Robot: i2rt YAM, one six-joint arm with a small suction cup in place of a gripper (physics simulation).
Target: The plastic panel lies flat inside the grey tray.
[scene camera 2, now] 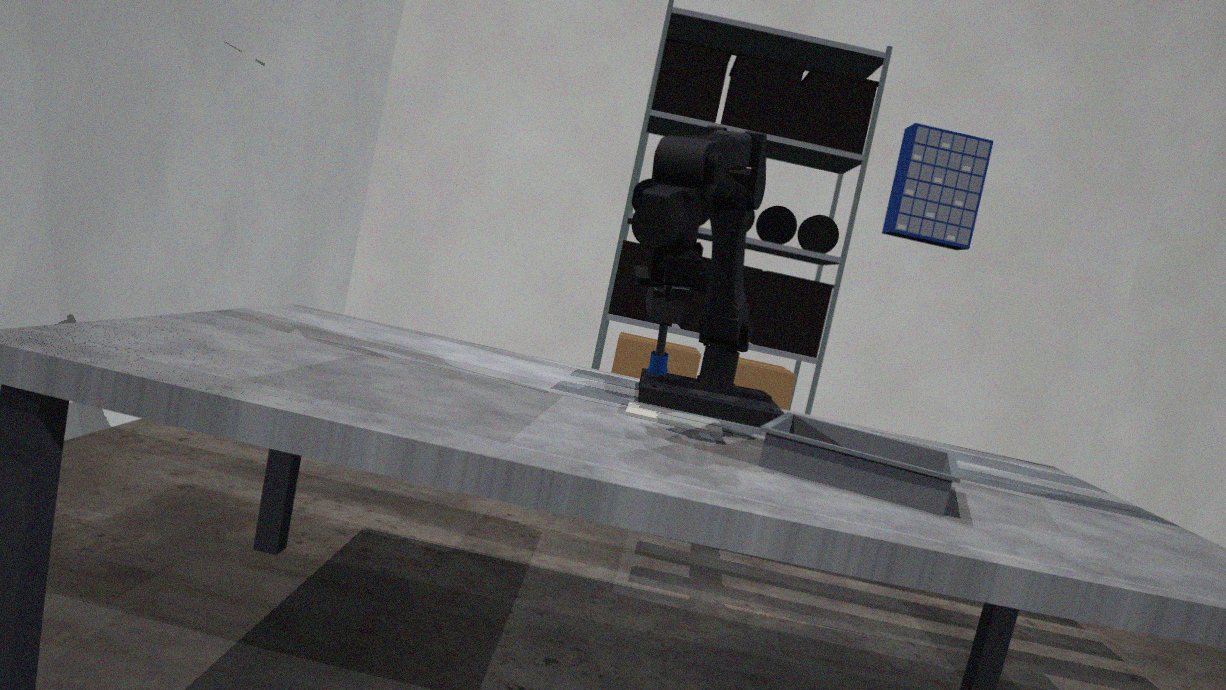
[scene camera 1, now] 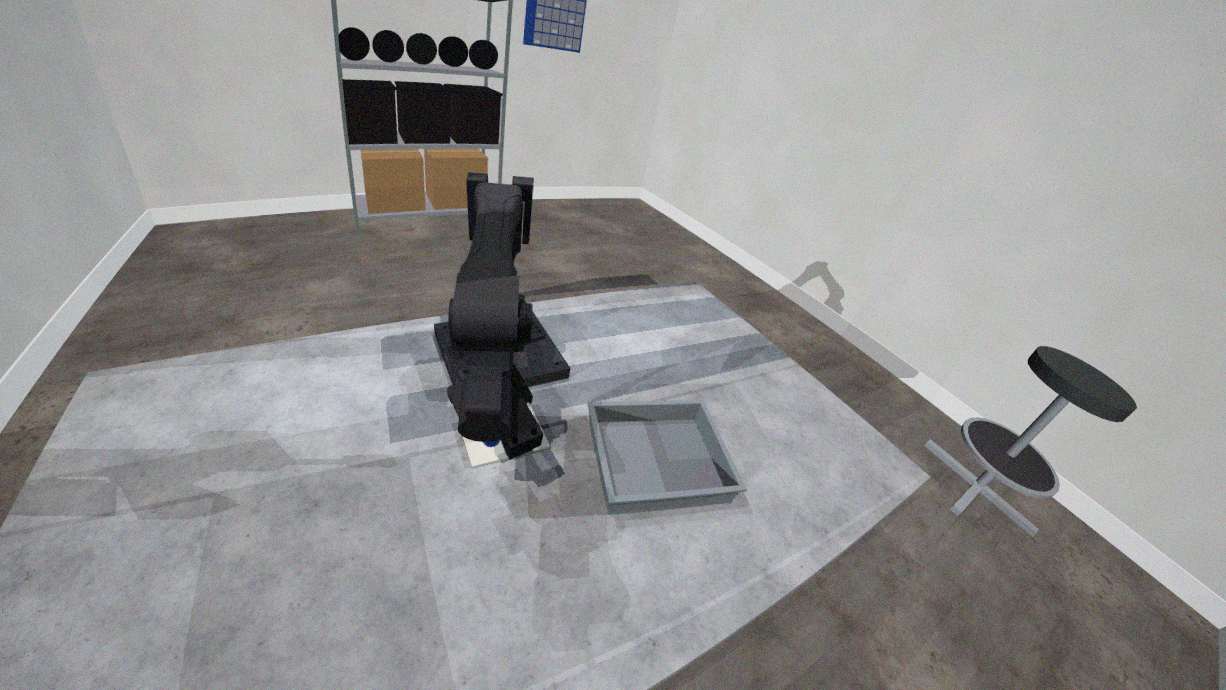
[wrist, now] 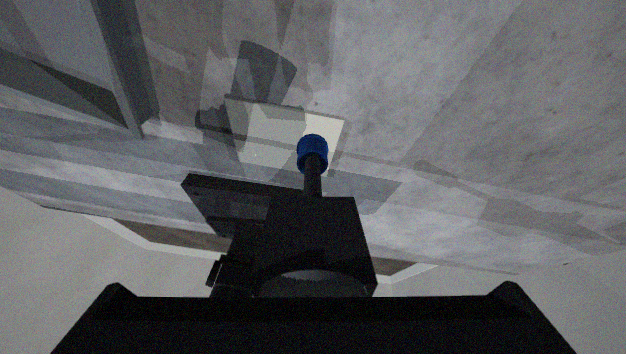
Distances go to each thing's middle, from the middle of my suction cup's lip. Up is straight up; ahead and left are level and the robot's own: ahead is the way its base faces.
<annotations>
Now: suction cup 6 cm past the plastic panel [scene camera 2: 678, 419], 5 cm to the right of it and 8 cm above it. Round my suction cup: grey tray [scene camera 1: 652, 455]: 14 cm ahead, 27 cm to the left, 6 cm below.
</annotations>
